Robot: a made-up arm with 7 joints.
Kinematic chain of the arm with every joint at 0, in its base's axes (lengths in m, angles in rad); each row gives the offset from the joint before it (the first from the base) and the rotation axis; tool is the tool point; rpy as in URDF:
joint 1: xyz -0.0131 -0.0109 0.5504 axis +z
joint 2: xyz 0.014 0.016 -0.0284 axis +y
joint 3: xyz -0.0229 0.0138 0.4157 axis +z
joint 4: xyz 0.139 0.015 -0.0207 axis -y
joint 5: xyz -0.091 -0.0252 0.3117 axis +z
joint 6: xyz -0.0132 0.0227 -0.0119 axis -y
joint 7: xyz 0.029 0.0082 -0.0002 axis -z
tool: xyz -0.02 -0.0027 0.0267 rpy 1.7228 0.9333 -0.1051
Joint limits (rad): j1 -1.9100..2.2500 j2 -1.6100..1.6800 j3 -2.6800..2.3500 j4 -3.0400..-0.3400 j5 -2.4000..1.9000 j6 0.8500..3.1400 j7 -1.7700..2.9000
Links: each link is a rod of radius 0.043 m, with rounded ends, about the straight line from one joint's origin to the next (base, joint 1, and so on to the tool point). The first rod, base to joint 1, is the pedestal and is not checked.
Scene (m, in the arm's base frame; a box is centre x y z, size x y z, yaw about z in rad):
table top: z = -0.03
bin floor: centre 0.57 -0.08 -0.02 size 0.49 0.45 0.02 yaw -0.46
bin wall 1: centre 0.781 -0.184 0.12 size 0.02 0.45 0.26 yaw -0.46
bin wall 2: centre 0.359 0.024 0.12 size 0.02 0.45 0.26 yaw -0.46
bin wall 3: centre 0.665 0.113 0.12 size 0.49 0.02 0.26 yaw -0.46
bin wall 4: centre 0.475 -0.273 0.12 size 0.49 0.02 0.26 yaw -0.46
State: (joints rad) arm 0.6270 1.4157 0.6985 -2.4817 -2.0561 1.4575 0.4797
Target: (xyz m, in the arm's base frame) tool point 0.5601 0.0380 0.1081
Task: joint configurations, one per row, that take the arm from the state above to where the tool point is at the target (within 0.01 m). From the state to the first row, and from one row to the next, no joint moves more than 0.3 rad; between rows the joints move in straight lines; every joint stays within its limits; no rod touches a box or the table.
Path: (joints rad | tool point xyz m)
1: 0.3354 1.3260 0.7362 -2.4247 -1.9654 1.5414 0.4507 | 0.1336 0.3472 0.3285
2: 0.0439 1.2363 0.7739 -2.3677 -1.8746 1.6252 0.4216 | 0.2602 0.3131 0.3618
3: -0.2477 1.1466 0.8116 -2.3106 -1.7839 1.7091 0.3926 | 0.3732 0.2344 0.4008
4: -0.2366 1.0253 0.5644 -2.0643 -1.9204 1.5002 0.4346 | 0.4713 0.1535 0.3828
5: -0.2255 0.9041 0.3172 -1.8179 -2.0570 1.2914 0.4767 | 0.5601 0.0380 0.4213
6: -0.2106 1.1565 0.3095 -1.5804 -2.0444 1.2556 0.4703 | 0.5865 0.0377 0.3202
7: -0.1958 1.4088 0.3017 -1.3430 -2.0317 1.2199 0.4640 | 0.5868 0.0377 0.2136
8: -0.1809 1.6612 0.2940 -1.1055 -2.0190 1.1841 0.4577 | 0.5601 0.0380 0.1081

